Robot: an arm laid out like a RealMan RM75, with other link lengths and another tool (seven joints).
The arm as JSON. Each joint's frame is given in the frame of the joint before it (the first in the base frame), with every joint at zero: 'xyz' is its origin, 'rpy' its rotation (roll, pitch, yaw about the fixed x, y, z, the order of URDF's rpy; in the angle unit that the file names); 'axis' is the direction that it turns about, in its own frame. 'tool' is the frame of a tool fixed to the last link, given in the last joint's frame.
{
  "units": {
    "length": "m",
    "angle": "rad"
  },
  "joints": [
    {
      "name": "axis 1",
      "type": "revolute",
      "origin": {
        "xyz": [
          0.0,
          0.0,
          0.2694
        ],
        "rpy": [
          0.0,
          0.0,
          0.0
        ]
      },
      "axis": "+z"
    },
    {
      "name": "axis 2",
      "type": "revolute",
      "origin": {
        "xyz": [
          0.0,
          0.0,
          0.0
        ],
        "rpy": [
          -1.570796,
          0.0,
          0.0
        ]
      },
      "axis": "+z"
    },
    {
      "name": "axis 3",
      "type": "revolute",
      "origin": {
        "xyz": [
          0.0,
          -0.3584,
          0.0
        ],
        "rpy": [
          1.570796,
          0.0,
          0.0
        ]
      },
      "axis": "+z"
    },
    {
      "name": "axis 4",
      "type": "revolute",
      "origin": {
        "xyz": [
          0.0,
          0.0,
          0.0
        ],
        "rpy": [
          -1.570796,
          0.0,
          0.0
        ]
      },
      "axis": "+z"
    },
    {
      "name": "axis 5",
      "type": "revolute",
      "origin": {
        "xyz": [
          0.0,
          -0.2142,
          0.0
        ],
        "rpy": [
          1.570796,
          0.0,
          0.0
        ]
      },
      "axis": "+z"
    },
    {
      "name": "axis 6",
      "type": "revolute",
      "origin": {
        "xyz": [
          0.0,
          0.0,
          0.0
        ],
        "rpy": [
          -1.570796,
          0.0,
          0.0
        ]
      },
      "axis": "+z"
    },
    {
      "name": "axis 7",
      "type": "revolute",
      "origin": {
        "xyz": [
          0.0,
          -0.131,
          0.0
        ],
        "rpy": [
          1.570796,
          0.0,
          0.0
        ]
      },
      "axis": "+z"
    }
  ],
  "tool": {
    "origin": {
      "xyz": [
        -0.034,
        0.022,
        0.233
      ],
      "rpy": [
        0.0,
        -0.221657,
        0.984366
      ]
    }
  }
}
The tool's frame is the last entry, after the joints.
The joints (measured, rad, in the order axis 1, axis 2, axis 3, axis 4, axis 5, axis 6, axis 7), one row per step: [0.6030, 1.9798, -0.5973, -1.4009, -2.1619, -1.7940, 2.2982]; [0.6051, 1.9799, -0.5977, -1.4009, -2.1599, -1.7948, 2.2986]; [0.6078, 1.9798, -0.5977, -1.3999, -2.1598, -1.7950, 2.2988]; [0.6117, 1.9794, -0.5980, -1.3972, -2.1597, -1.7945, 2.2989]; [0.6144, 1.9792, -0.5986, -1.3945, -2.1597, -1.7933, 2.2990]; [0.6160, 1.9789, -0.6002, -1.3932, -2.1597, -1.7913, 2.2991]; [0.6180, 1.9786, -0.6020, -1.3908, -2.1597, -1.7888, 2.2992]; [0.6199, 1.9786, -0.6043, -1.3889, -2.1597, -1.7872, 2.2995]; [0.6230, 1.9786, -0.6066, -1.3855, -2.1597, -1.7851, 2.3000]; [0.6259, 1.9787, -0.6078, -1.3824, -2.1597, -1.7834, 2.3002]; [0.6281, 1.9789, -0.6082, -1.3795, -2.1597, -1.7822, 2.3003]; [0.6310, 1.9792, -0.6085, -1.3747, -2.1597, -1.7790, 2.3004]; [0.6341, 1.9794, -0.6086, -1.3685, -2.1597, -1.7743, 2.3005]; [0.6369, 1.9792, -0.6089, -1.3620, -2.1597, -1.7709, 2.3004]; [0.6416, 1.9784, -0.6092, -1.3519, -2.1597, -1.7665, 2.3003]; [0.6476, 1.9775, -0.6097, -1.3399, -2.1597, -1.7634, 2.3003]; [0.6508, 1.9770, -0.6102, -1.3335, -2.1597, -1.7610, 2.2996]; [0.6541, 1.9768, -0.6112, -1.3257, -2.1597, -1.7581, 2.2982]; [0.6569, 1.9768, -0.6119, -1.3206, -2.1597, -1.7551, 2.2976]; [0.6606, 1.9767, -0.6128, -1.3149, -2.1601, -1.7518, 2.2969]
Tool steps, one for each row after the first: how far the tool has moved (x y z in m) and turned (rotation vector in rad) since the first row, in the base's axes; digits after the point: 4 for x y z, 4 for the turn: [-0.0019, 0.0000, -0.0001, -0.0010, 0.0015, 0.0034]; [-0.0032, 0.0005, -0.0003, -0.0019, 0.0021, 0.0055]; [-0.0050, 0.0012, -0.0006, -0.0031, 0.0033, 0.0080]; [-0.0061, 0.0019, -0.0010, -0.0041, 0.0044, 0.0093]; [-0.0069, 0.0026, -0.0012, -0.0040, 0.0041, 0.0105]; [-0.0077, 0.0034, -0.0015, -0.0043, 0.0044, 0.0115]; [-0.0086, 0.0038, -0.0023, -0.0058, 0.0044, 0.0128]; [-0.0100, 0.0045, -0.0032, -0.0077, 0.0053, 0.0143]; [-0.0113, 0.0052, -0.0038, -0.0091, 0.0066, 0.0157]; [-0.0123, 0.0057, -0.0044, -0.0102, 0.0082, 0.0162]; [-0.0134, 0.0068, -0.0049, -0.0107, 0.0110, 0.0162]; [-0.0145, 0.0084, -0.0053, -0.0103, 0.0146, 0.0153]; [-0.0153, 0.0095, -0.0059, -0.0114, 0.0178, 0.0143]; [-0.0166, 0.0112, -0.0067, -0.0135, 0.0224, 0.0132]; [-0.0184, 0.0125, -0.0082, -0.0183, 0.0278, 0.0126]; [-0.0194, 0.0134, -0.0089, -0.0202, 0.0302, 0.0128]; [-0.0204, 0.0142, -0.0101, -0.0230, 0.0329, 0.0130]; [-0.0214, 0.0152, -0.0107, -0.0239, 0.0349, 0.0134]; [-0.0227, 0.0164, -0.0115, -0.0251, 0.0367, 0.0142]
